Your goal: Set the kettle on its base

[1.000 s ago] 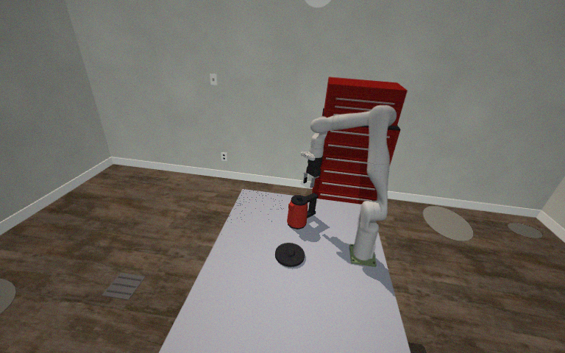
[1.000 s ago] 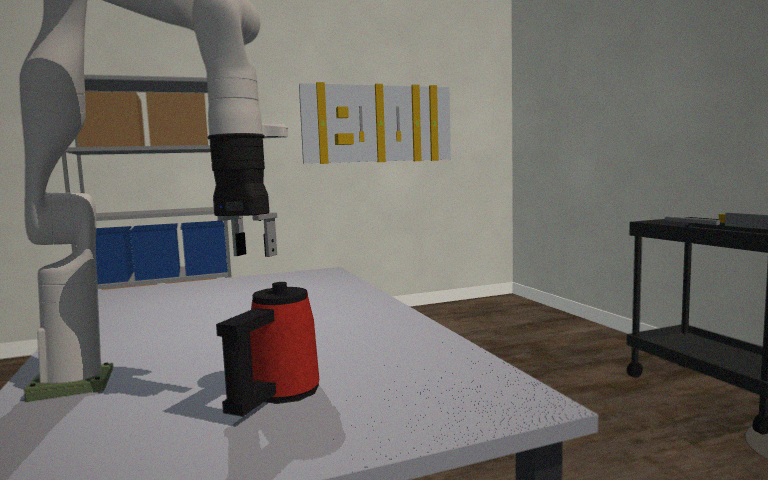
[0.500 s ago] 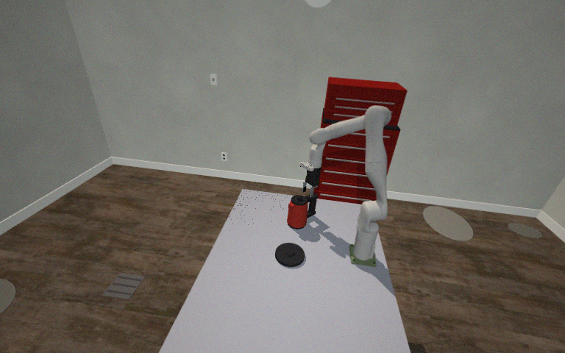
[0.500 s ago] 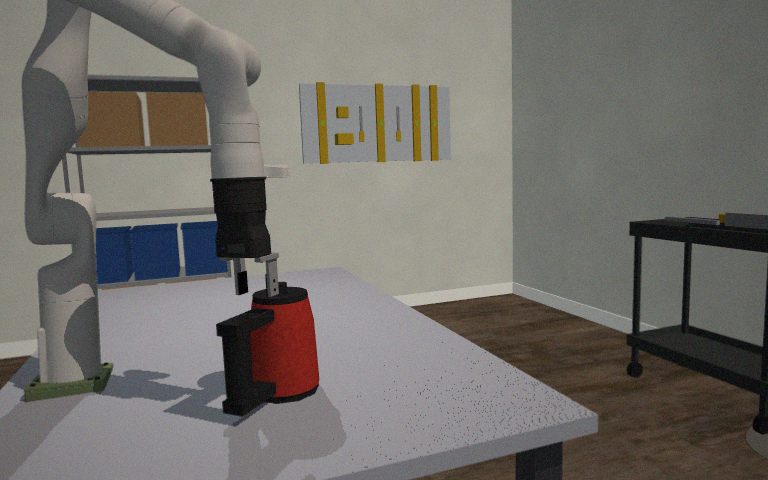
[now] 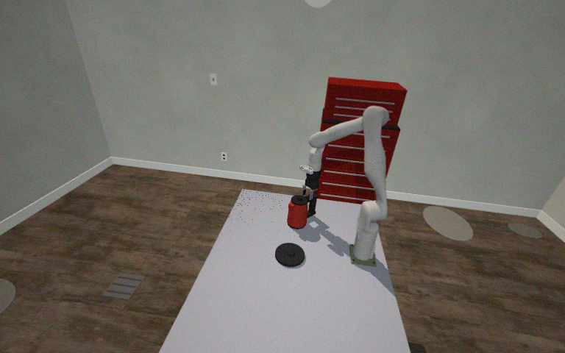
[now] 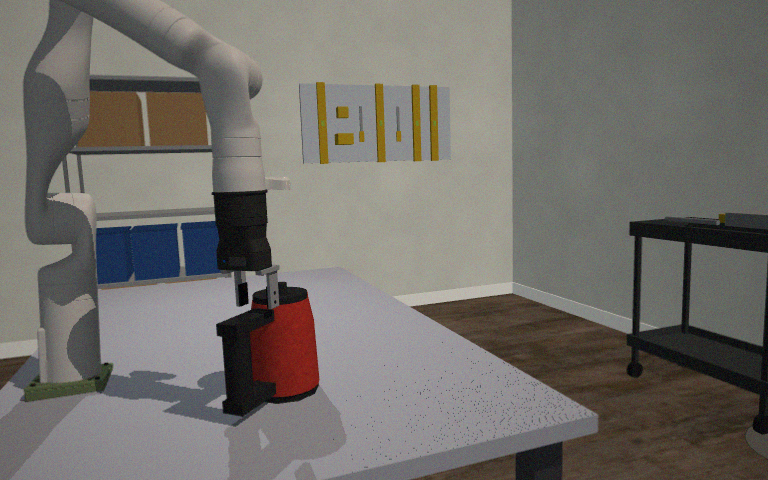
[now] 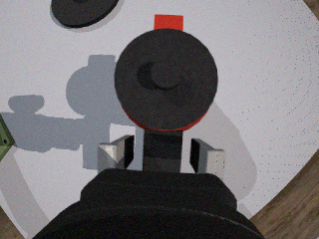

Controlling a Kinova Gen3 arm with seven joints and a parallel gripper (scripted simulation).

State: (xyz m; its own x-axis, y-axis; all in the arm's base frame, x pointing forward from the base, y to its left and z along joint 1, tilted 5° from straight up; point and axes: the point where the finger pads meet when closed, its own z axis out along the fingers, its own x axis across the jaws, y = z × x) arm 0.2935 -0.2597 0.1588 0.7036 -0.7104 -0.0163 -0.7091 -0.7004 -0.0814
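Right now the red kettle is 2 cm ahead of my hand, 2 cm to the left of it and 9 cm below it. Round my hand: round black base 7 cm ahead, 31 cm to the left, 17 cm below.
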